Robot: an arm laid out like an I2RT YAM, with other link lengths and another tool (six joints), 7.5 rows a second.
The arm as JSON. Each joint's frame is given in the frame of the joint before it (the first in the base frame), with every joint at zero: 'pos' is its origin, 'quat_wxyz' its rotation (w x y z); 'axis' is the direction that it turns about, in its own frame. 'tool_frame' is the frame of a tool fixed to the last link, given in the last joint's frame.
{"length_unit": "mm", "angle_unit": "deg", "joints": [
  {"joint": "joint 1", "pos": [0.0, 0.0, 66.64], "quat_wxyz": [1.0, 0.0, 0.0, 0.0], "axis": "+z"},
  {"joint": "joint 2", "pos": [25.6, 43.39, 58.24], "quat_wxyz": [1.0, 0.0, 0.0, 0.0], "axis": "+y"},
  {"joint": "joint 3", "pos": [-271.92, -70.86, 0.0], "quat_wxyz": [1.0, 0.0, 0.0, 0.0], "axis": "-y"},
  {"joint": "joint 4", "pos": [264.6, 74.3, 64.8], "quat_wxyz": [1.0, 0.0, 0.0, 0.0], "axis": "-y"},
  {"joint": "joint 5", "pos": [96.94, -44.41, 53.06], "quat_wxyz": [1.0, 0.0, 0.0, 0.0], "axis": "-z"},
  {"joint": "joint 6", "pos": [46.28, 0.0, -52.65], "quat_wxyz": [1.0, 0.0, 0.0, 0.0], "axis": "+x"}
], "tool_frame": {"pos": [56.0, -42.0, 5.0], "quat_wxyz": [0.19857, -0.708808, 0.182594, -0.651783]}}
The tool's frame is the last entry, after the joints.
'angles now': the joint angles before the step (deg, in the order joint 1, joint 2, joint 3, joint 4, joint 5, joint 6). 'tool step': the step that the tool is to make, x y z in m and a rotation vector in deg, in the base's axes. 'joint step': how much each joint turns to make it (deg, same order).
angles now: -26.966, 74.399, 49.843, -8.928, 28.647, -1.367
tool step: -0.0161, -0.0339, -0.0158, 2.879, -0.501, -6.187
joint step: -6.068, 3.736, 1.210, 0.288, -1.458, 2.632
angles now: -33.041, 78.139, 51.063, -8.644, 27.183, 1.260
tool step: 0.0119, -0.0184, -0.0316, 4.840, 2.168, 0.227
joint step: -1.927, 7.282, 2.650, -0.288, -3.422, 0.964
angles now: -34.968, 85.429, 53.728, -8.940, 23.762, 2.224
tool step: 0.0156, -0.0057, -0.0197, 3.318, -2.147, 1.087
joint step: -0.056, 4.369, 1.305, 2.021, -3.460, 2.396
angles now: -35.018, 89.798, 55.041, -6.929, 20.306, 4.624
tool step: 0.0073, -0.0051, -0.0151, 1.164, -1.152, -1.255
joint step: -0.026, 3.347, 0.554, 2.323, -0.164, 2.155
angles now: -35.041, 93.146, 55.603, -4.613, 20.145, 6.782
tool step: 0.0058, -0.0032, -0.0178, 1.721, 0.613, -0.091
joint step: -0.036, 3.285, 0.646, 0.857, -0.681, 0.861
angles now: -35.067, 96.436, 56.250, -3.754, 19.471, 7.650
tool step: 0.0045, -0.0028, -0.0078, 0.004, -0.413, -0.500
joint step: 0.086, 1.906, 0.290, 1.745, 0.256, 0.615
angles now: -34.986, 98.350, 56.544, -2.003, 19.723, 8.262
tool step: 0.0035, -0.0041, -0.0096, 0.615, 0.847, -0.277
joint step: -0.164, 2.320, 1.027, 0.213, 0.069, 0.097
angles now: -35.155, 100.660, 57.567, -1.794, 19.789, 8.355
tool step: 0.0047, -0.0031, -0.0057, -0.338, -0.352, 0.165
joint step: 0.012, 1.595, 0.276, 1.858, -0.057, -0.170
